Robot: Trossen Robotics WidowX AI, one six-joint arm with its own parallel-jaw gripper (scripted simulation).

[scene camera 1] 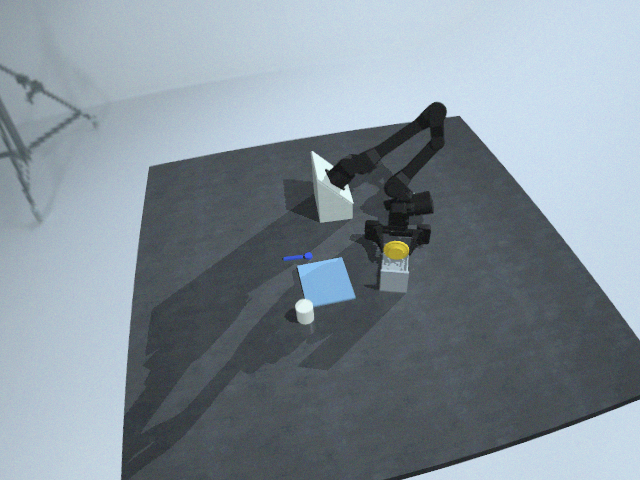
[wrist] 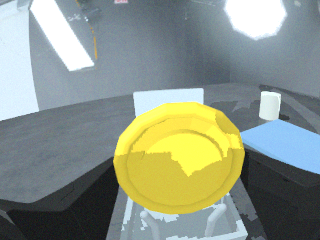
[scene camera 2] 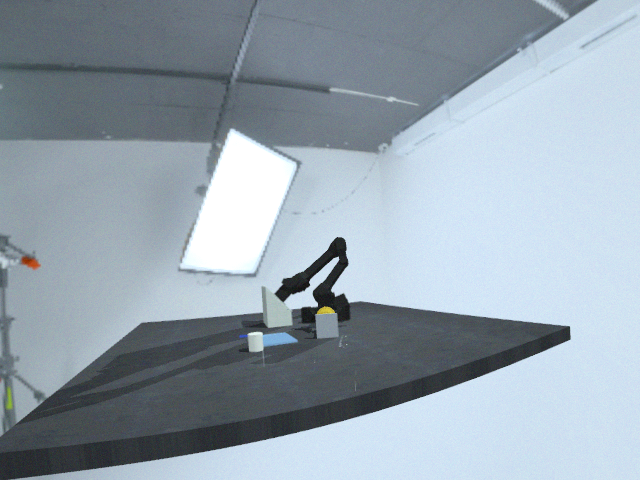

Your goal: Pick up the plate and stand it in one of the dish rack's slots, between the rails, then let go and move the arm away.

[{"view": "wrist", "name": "gripper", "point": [179,160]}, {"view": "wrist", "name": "yellow plate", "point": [178,158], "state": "held by the gripper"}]
